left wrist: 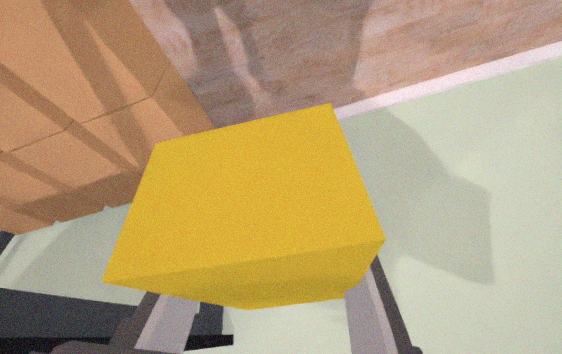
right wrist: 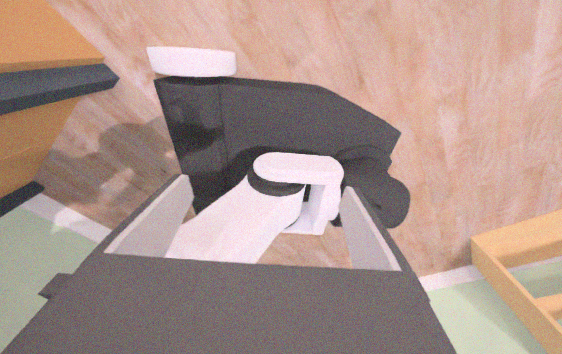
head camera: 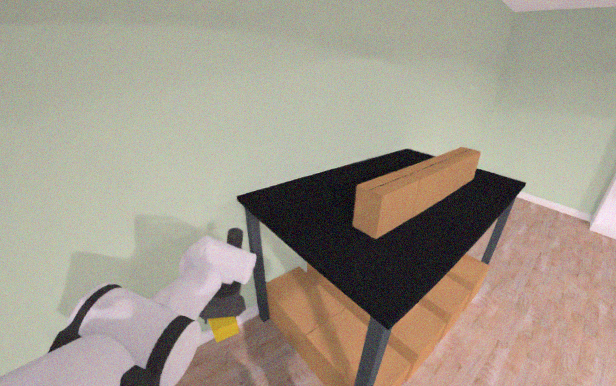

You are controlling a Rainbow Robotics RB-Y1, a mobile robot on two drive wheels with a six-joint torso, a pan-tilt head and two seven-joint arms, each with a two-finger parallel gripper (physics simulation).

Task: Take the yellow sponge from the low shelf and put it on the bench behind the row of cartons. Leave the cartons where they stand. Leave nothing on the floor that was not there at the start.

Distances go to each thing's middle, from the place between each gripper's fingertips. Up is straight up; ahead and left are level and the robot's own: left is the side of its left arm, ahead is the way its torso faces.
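My left hand is 10 mm beyond the yellow sponge [left wrist: 273,212], 10 mm left of it, and also 10 mm lower than it.
Seen from my right hand, the yellow sponge is 52 cm ahead, 48 cm to the left and 35 cm above.
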